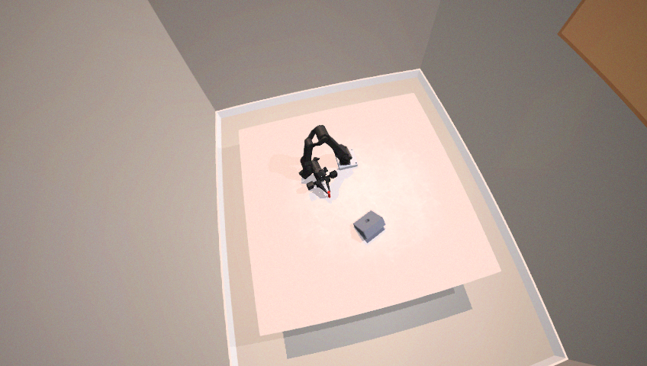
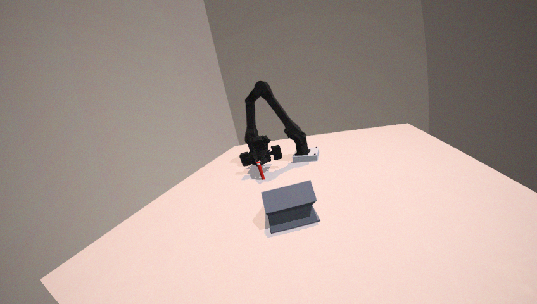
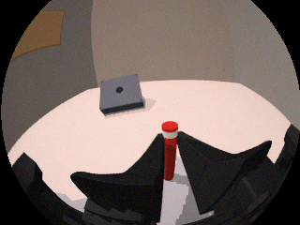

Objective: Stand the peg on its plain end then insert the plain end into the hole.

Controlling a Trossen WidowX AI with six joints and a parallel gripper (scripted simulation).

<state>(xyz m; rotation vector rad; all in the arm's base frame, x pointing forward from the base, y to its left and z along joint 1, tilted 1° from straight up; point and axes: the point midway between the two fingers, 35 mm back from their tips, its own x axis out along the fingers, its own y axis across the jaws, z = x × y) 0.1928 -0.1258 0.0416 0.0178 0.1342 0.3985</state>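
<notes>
My gripper tip is 10 mm above the red peg. The rest, counted from my gripper tip: grey sloped panel 190 mm ahead, 200 mm to the left, 20 mm below.
</notes>
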